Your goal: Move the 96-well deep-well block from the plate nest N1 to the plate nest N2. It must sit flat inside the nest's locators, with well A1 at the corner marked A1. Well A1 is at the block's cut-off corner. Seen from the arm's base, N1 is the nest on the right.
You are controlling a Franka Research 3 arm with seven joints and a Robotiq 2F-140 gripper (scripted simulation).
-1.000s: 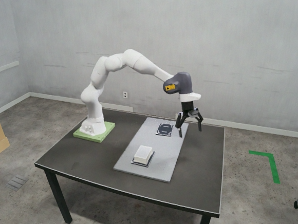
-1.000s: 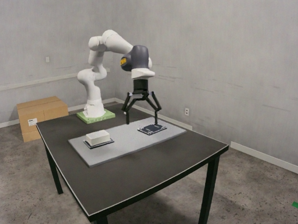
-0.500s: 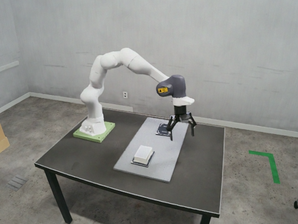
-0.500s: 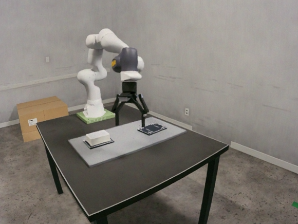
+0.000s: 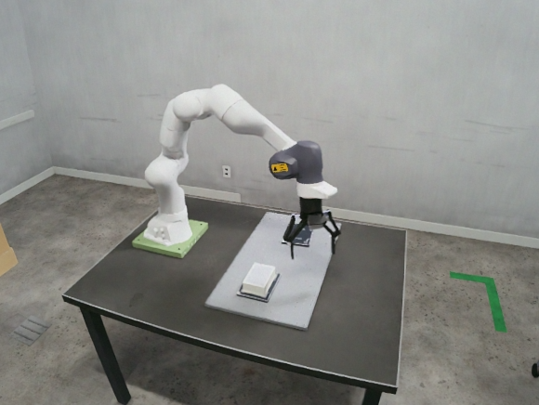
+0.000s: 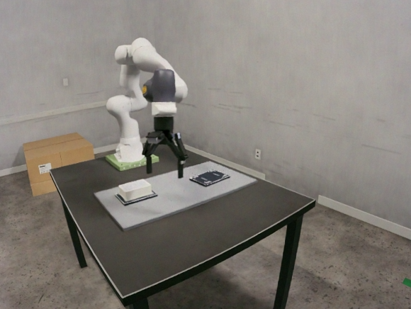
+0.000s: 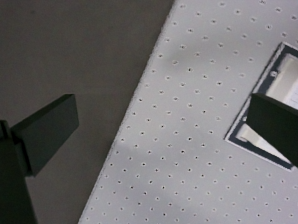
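Right now the white 96-well deep-well block is 18 cm behind my hand, 12 cm below it and 5 cm to the right of it. The rest, counted from my hand: plate nest N2: 33 cm to the left, 15 cm below, 12 cm behind; plate nest N1: 18 cm behind, 15 cm below, 5 cm to the right.
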